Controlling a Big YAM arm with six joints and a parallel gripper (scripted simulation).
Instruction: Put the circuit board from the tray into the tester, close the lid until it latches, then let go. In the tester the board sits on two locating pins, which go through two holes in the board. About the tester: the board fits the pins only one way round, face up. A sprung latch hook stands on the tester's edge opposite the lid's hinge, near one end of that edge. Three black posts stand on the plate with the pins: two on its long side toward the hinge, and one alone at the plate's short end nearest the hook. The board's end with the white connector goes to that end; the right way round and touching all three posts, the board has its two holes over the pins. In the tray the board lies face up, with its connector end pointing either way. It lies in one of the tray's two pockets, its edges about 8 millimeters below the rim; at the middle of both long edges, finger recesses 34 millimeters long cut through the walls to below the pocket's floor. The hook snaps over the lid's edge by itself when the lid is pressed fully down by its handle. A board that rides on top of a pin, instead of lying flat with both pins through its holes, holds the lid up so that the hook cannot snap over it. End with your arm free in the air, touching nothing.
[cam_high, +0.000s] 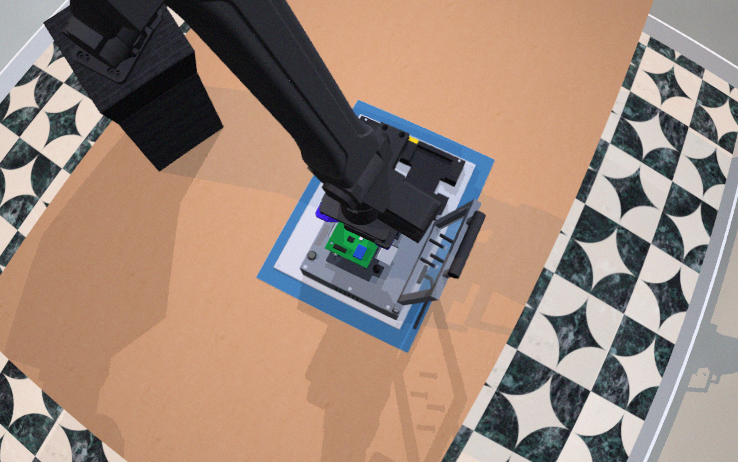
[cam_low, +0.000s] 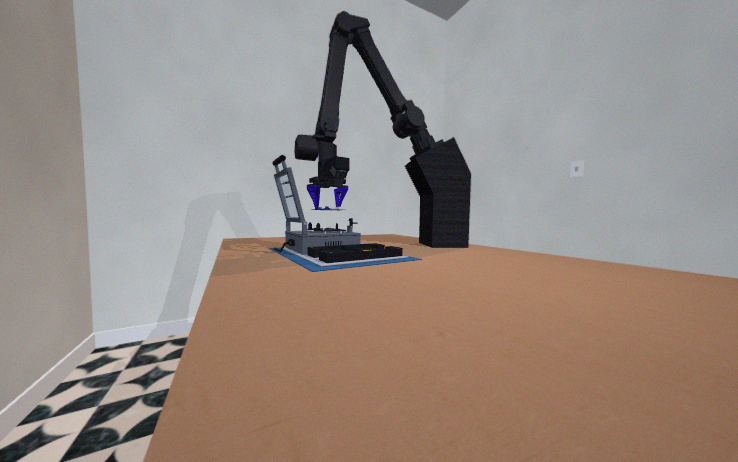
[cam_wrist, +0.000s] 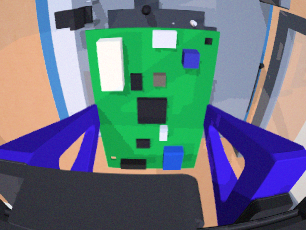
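My hand is right at the green circuit board. Round my hand: black plate 70 mm below, 10 mm ahead; then tester 40 mm ahead, 30 mm to the left, 20 mm below; then dark latch hook 60 mm to the left, 50 mm below, 50 mm behind.
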